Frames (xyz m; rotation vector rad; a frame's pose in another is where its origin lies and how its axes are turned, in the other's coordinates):
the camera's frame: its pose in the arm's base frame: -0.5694 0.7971 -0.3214 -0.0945 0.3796 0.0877
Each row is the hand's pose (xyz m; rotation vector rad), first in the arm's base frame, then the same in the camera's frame.
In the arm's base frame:
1: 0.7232 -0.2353 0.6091 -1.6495 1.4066 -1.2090
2: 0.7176 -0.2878 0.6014 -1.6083 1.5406 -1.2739
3: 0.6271 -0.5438 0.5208 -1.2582 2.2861 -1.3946
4: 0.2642 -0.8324 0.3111 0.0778 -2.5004 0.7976
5: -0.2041 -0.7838 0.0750 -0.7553 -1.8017 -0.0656
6: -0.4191 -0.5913 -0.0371 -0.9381 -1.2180 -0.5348
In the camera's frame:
1: 0.7783 -1.2275 1.2207 -1.2256 1.2822 -1.3964
2: 0.7724 -1.2784 1.2058 -1.1689 1.4184 -1.4336
3: 0.7015 -1.5169 1.0705 -0.7926 2.1340 -1.3938
4: 0.4246 -1.7498 0.7127 -0.1650 -2.8744 0.7113
5: 0.0829 -1.6355 0.3286 -0.7921 -2.1051 -0.3710
6: -0.0611 -1.4140 0.1672 -0.8346 -1.4800 -0.8614

